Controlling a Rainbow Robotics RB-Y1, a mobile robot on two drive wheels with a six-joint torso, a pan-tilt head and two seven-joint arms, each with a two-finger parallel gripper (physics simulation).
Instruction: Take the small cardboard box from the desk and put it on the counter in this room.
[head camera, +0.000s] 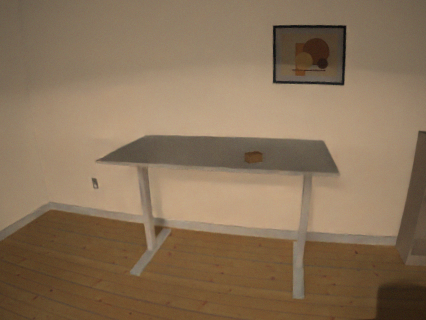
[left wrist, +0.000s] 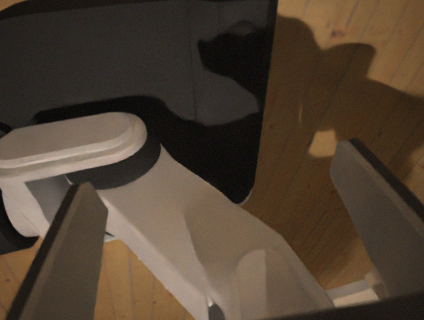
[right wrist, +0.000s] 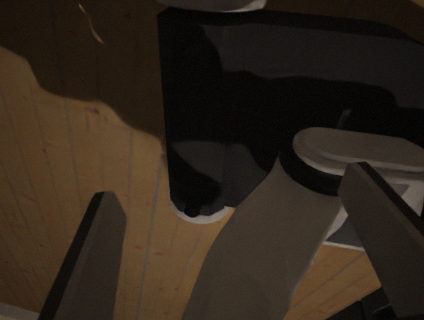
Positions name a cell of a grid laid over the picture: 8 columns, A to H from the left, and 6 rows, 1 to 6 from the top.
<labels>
A white desk (head camera: F3): 1.86 m from the lens. A framed picture (head camera: F2) is 2.31 m from the lens. The marked spots on the white desk and the framed picture are 0.85 m apart.
</labels>
